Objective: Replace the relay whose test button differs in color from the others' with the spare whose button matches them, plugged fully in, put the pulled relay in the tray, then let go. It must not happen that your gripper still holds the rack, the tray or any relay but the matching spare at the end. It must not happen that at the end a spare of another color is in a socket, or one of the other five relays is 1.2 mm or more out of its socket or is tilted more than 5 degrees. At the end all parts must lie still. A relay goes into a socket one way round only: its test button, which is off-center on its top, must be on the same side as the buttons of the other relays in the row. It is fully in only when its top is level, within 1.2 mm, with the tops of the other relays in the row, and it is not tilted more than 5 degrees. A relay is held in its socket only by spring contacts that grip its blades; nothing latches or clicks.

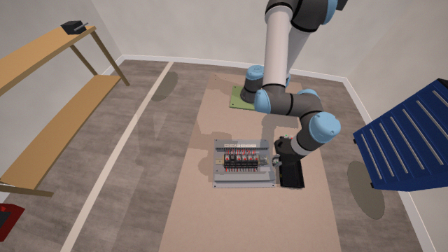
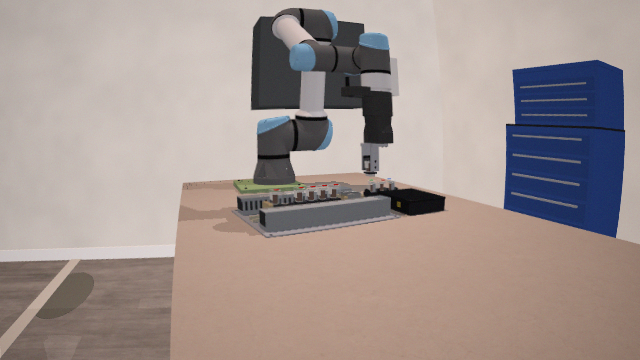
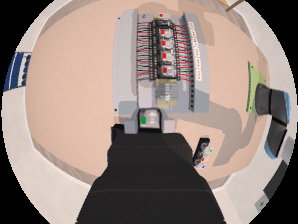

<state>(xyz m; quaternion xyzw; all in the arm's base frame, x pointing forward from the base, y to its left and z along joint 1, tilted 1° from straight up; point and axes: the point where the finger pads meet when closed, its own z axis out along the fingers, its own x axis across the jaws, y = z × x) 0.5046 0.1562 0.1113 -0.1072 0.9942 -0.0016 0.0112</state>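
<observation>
The black tray is 120 mm to the left of my hand and 100 mm below it. From my hand the other things lie so: grey panel: 140 mm to the right, 120 mm below, 10 mm behind; black spare holder: 200 mm behind, 120 mm to the left, 110 mm below.
</observation>
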